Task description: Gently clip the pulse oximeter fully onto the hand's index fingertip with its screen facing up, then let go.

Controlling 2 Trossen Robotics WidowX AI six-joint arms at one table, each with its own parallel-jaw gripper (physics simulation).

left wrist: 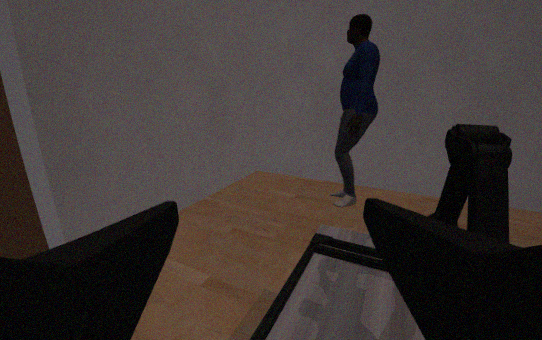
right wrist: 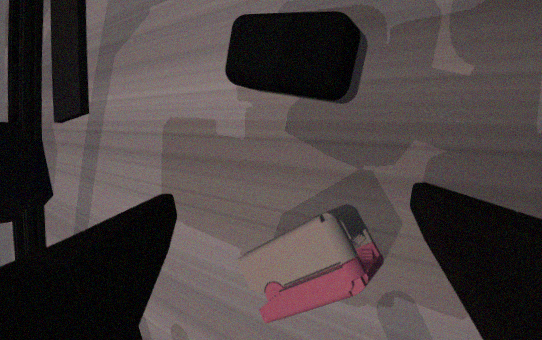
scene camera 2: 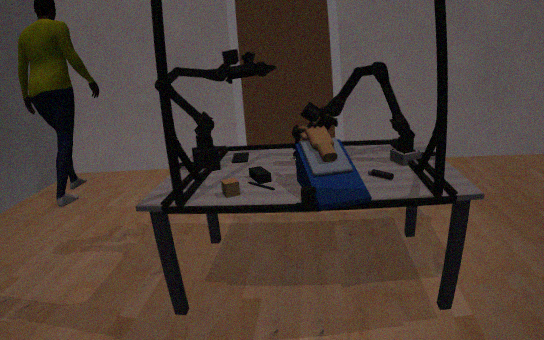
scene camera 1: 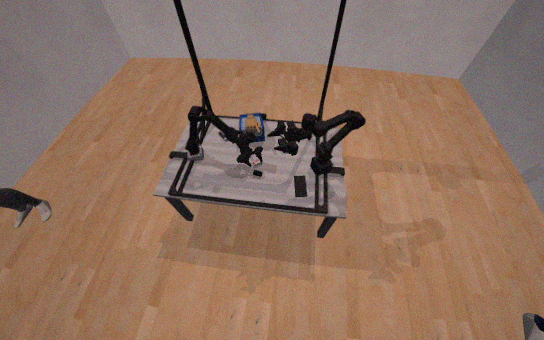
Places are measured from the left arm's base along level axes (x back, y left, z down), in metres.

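Pixels of known places: left gripper, fingertip midpoint: [left wrist: 272, 209] [scene camera 2: 272, 66] [scene camera 1: 270, 142]; right gripper, fingertip midpoint: [right wrist: 293, 200] [scene camera 1: 256, 164]; left arm's base, origin of the base link: [scene camera 2: 204, 148] [scene camera 1: 322, 160]; right arm's base, origin of the base link: [scene camera 2: 405, 150] [scene camera 1: 194, 151].
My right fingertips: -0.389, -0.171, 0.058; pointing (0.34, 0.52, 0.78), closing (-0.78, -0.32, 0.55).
For each thing: its middle in the pictures, then the offset to it from my right fingertips, as dx, dy, dz.
- pulse oximeter, body centre: [right wrist: 308, 264] [scene camera 1: 257, 162] +0.018, -0.028, +0.021
- small black block, body centre: [right wrist: 293, 58] [scene camera 1: 257, 173] -0.015, +0.059, +0.021
- flat black slab, body centre: [right wrist: 67, 47] [scene camera 2: 240, 157] [scene camera 1: 300, 185] +0.208, +0.239, +0.033
- wooden cube, body centre: [scene camera 2: 230, 187] +0.388, -0.195, +0.012
- dark box, body centre: [scene camera 2: 259, 174] +0.241, -0.100, +0.019
- pen, body centre: [scene camera 2: 260, 185] +0.272, -0.180, +0.032
- dark cylinder, body centre: [scene camera 2: 380, 174] -0.145, -0.358, +0.024
The pulse oximeter [scene camera 1: 256, 160] [right wrist: 310, 265], white and pink, lies on the table. It does not show in scene camera 2. My right gripper [scene camera 1: 253, 158] [right wrist: 293, 200] is open above it, with a finger to each side in the right wrist view; the height gap is hard to judge. In scene camera 2 the right fingers are partly hidden behind the hand. The tan hand [scene camera 1: 253, 124] [scene camera 2: 320, 142] rests on a blue wedge stand [scene camera 1: 258, 138] [scene camera 2: 335, 192]; its index fingertip is not clear. My left gripper [scene camera 1: 272, 141] [scene camera 2: 274, 67] [left wrist: 272, 209] is open and empty, high above the table.
A small black block [scene camera 1: 257, 173] [right wrist: 295, 55] lies near the oximeter. A flat black slab [scene camera 1: 300, 186] [scene camera 2: 240, 157] lies farther off. A wooden cube [scene camera 2: 230, 187], a dark box [scene camera 2: 260, 174], a pen [scene camera 2: 261, 185] and a dark cylinder [scene camera 2: 381, 174] flank the stand. Black posts rise beside the table.
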